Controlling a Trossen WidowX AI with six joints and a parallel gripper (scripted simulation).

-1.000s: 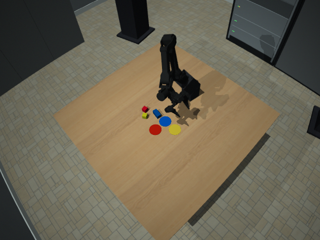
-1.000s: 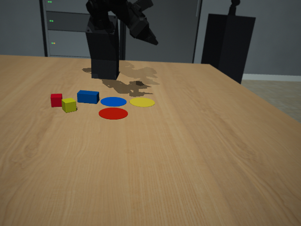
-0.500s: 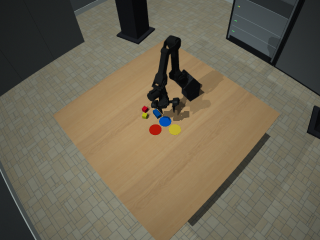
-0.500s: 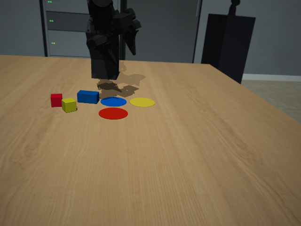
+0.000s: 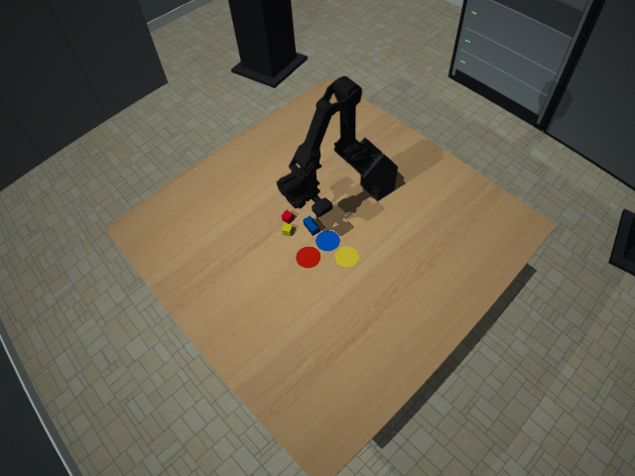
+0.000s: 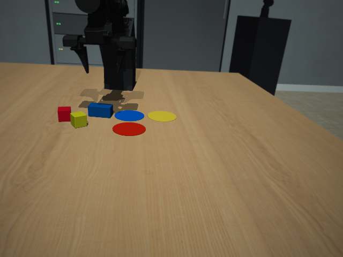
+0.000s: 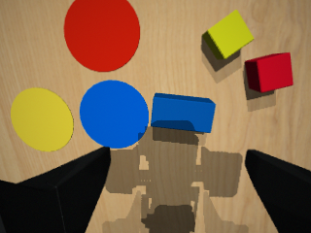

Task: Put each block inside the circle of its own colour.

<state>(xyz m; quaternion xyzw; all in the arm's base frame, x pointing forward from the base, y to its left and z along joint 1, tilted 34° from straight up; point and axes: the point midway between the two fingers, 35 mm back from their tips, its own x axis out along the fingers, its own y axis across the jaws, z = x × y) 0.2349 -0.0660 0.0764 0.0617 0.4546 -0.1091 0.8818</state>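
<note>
The blue block lies 10 mm to the right of my hand and 150 mm below it. Also, from my hand: red block 10 mm ahead, 110 mm to the right, 150 mm below; yellow block 60 mm ahead, 70 mm to the right, 150 mm below; blue circle 10 mm ahead, 80 mm to the left, 160 mm below.
</note>
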